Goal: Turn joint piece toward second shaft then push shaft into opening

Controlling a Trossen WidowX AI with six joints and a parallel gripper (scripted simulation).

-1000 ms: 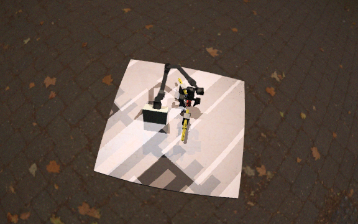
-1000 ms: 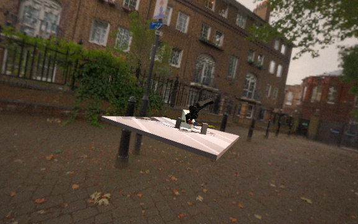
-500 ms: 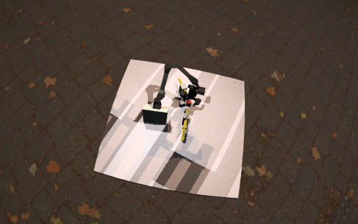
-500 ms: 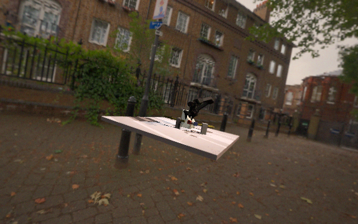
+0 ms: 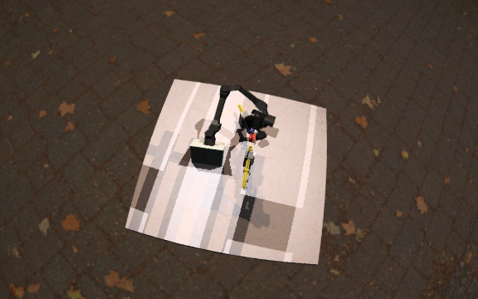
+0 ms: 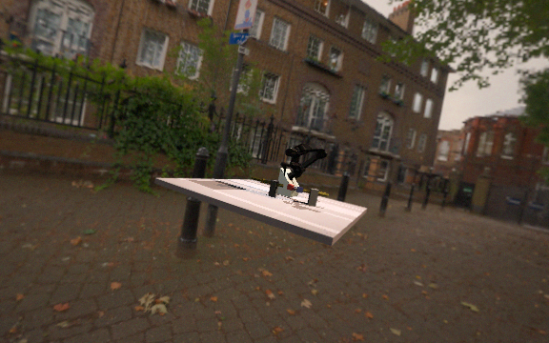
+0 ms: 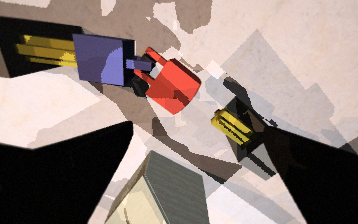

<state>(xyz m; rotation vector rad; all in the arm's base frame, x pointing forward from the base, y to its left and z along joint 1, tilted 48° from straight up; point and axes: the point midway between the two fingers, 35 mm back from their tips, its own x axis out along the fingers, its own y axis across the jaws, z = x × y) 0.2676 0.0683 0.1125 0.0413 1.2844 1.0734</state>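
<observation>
My gripper tip is now 7 cm above the red square joint piece and 2 cm to the right of it.
</observation>
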